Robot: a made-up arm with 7 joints. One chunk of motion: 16 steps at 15 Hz.
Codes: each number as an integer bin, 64 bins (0 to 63) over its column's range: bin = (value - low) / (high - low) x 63, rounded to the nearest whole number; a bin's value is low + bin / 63 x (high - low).
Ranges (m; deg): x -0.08..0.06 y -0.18..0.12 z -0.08..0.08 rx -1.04..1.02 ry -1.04..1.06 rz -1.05..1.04
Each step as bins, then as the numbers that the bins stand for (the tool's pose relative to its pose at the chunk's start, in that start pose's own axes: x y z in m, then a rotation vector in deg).
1 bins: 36 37 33 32 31 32
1 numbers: 0.0000 -0.0038 0.0038 0.01 -0.01 0.01
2 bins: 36 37 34 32 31 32
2 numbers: 0.0000 -0.0038 0.0063 0.01 -0.01 0.01
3 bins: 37 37 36 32 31 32
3 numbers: 0.0022 -0.0038 0.0114 0.01 -0.01 0.01
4 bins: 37 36 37 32 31 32
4 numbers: 0.0022 -0.0086 0.0140 0.01 -0.01 0.01
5 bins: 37 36 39 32 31 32
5 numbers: 0.0022 -0.0086 0.0190 0.01 -0.01 0.01
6 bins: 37 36 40 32 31 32
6 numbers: 0.0022 -0.0086 0.0216 0.01 -0.01 0.01
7 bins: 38 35 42 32 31 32
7 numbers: 0.0044 -0.0133 0.0267 0.01 -0.01 0.01
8 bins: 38 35 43 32 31 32
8 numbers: 0.0044 -0.0133 0.0292 0.01 -0.01 0.01
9 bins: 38 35 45 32 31 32
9 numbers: 0.0044 -0.0133 0.0343 0.01 -0.01 0.01
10 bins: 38 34 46 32 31 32
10 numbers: 0.0044 -0.0181 0.0368 0.01 -0.01 0.01
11 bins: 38 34 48 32 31 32
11 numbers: 0.0044 -0.0181 0.0419 0.01 -0.01 0.01
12 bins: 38 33 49 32 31 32
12 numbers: 0.0044 -0.0229 0.0444 0.01 -0.01 0.01
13 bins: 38 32 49 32 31 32
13 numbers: 0.0044 -0.0276 0.0444 0.01 -0.01 0.01
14 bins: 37 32 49 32 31 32
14 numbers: 0.0022 -0.0276 0.0444 0.01 -0.01 0.01
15 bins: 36 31 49 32 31 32
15 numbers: 0.0000 -0.0324 0.0444 0.01 -0.01 0.01
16 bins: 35 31 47 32 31 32
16 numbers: -0.0022 -0.0324 0.0394 0.01 -0.01 0.01
